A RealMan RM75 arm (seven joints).
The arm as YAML. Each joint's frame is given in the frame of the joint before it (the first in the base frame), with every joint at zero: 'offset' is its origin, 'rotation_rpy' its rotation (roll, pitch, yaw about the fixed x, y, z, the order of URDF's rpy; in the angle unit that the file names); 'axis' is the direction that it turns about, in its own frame. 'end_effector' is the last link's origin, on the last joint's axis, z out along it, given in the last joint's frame.
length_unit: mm
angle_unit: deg
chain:
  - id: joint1
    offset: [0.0, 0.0, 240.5]
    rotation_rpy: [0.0, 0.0, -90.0]
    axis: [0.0, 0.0, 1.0]
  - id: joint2
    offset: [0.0, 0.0, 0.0]
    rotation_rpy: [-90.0, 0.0, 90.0]
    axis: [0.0, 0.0, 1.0]
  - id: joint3
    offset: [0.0, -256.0, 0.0]
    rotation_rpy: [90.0, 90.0, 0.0]
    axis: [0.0, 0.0, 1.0]
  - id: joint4
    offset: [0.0, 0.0, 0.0]
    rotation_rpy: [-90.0, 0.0, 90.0]
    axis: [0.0, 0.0, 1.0]
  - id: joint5
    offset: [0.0, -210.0, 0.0]
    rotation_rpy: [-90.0, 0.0, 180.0]
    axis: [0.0, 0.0, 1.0]
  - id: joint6
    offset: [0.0, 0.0, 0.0]
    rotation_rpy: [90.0, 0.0, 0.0]
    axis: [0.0, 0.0, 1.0]
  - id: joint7
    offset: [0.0, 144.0, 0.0]
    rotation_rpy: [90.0, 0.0, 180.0]
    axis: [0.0, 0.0, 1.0]
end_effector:
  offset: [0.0, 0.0, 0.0]
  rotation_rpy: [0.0, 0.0, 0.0]
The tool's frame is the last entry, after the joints.
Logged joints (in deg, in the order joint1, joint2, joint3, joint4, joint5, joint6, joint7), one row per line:
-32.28 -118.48 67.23 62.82 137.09 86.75 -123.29
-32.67 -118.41 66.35 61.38 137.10 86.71 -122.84
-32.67 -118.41 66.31 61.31 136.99 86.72 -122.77
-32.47 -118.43 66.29 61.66 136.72 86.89 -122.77
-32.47 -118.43 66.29 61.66 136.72 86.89 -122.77
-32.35 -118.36 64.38 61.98 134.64 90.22 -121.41
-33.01 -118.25 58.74 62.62 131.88 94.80 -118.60
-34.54 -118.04 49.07 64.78 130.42 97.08 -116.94
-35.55 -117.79 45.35 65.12 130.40 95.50 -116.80
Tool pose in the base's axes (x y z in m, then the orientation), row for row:
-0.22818 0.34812 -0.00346 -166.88 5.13 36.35
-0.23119 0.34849 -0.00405 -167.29 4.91 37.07
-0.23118 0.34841 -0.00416 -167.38 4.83 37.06
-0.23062 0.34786 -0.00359 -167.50 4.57 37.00
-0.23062 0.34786 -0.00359 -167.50 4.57 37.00
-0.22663 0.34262 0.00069 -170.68 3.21 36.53
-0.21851 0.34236 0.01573 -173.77 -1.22 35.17
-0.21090 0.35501 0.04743 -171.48 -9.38 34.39
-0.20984 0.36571 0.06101 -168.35 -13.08 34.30
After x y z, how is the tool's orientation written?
As angles about the fixed x, y, z axes (roll, pitch, yaw), in degrees.
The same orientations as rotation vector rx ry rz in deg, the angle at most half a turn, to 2 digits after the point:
-160.48 -51.77 13.23
-160.52 -52.97 12.86
-160.59 -52.99 12.70
-160.65 -52.97 12.28
-160.65 -52.97 12.28
-163.39 -53.51 8.97
-165.54 -52.57 1.09
-160.99 -50.90 -9.51
-156.67 -50.36 -13.08

